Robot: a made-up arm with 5 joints.
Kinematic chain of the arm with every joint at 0, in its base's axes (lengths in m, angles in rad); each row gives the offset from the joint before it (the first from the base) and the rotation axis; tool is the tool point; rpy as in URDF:
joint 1: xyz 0.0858 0 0.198 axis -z
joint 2: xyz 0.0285 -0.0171 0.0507 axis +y
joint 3: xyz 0.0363 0 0.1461 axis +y
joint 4: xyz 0.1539 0 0.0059 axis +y
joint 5: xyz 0.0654 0.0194 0 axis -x
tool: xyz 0 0 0 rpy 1.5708 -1.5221 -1.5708
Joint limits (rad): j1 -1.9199..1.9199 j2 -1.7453..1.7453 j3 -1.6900..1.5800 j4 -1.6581..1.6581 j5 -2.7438..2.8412
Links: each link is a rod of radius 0.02 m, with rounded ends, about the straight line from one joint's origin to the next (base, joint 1, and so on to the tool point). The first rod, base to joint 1, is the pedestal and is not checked.
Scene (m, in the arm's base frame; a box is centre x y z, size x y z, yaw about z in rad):
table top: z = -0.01
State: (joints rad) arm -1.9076 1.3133 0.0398 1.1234 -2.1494
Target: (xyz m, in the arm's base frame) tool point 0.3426 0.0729 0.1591
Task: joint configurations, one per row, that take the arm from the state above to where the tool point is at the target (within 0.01 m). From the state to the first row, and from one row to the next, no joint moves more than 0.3 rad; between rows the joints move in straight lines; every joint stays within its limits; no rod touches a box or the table.
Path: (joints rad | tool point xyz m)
1: -1.6343 1.2381 0.0056 1.1282 -2.1494 | 0.0717 0.1860 0.0727
2: -1.3611 1.1629 -0.0287 1.1330 -2.1494 | 0.1263 0.2015 0.0862
3: -1.0878 1.0878 -0.0629 1.1378 -2.1494 | 0.1874 0.1987 0.1017
4: -0.8145 1.0126 -0.0971 1.1425 -2.1494 | 0.2485 0.1758 0.1191
5: -0.5413 0.9374 -0.1314 1.1473 -2.1494 | 0.3024 0.1329 0.1383
6: -0.2680 0.8622 -0.1656 1.1521 -2.1494 | 0.3426 0.0729 0.1591

